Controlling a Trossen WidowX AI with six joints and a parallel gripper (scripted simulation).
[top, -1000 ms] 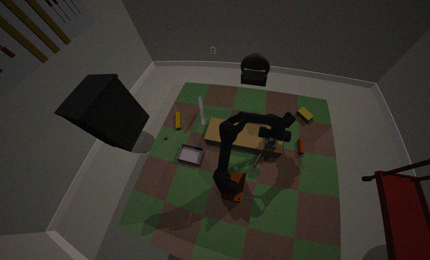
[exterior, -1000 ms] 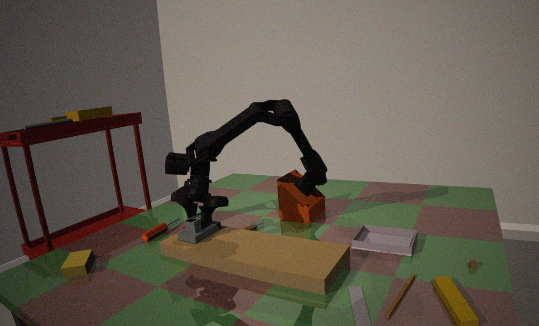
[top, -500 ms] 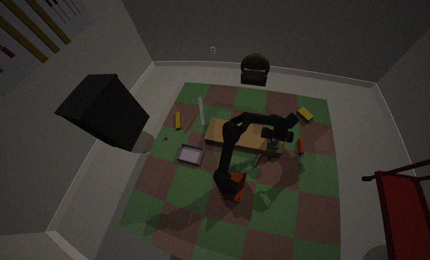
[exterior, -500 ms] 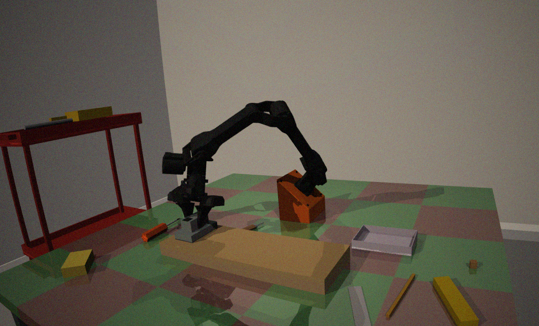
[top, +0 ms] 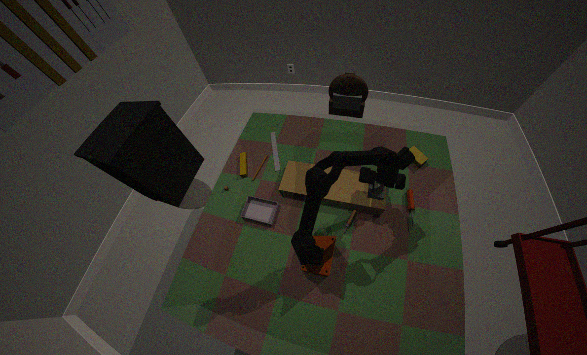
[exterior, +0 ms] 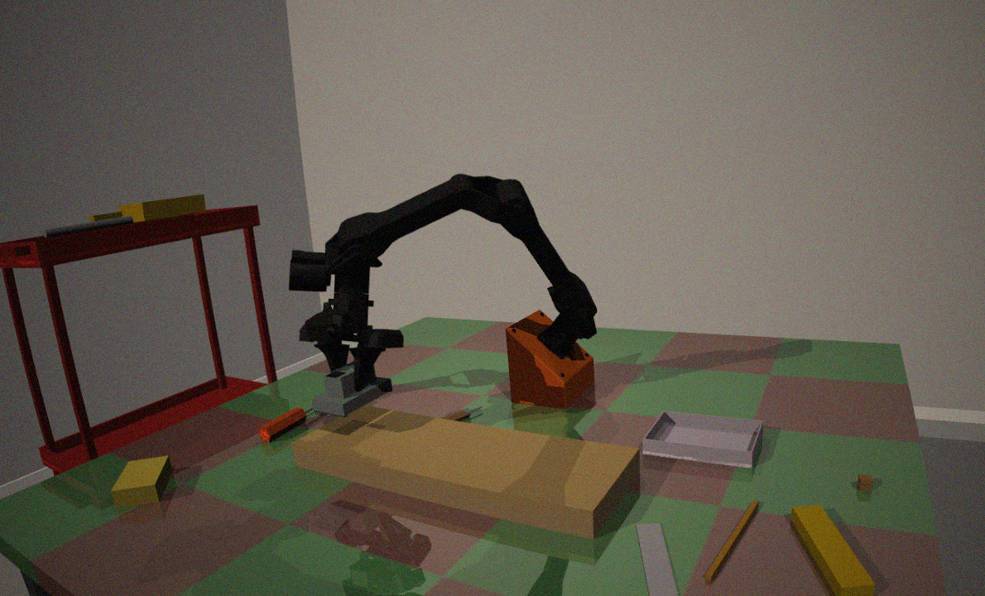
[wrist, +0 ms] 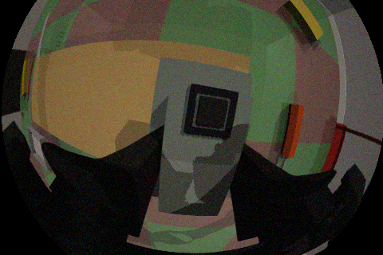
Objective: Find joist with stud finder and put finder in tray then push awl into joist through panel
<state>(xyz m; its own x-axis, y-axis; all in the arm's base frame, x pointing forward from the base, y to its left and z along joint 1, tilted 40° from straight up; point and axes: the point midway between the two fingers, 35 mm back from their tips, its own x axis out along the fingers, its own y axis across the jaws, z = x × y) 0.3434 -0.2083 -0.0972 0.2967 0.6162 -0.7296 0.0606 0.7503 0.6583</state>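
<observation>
Right now my gripper tip is 54 cm to the right of the grey tray, 18 cm past it and 10 cm above it. Round my gripper tip: wooden-handled awl (17 cm behind, 10 cm to the left, 10 cm below); orange-handled screwdriver (19 cm to the right, 10 cm below, 8 cm behind); grey stud finder (2 cm above, 1 cm ahead).
</observation>
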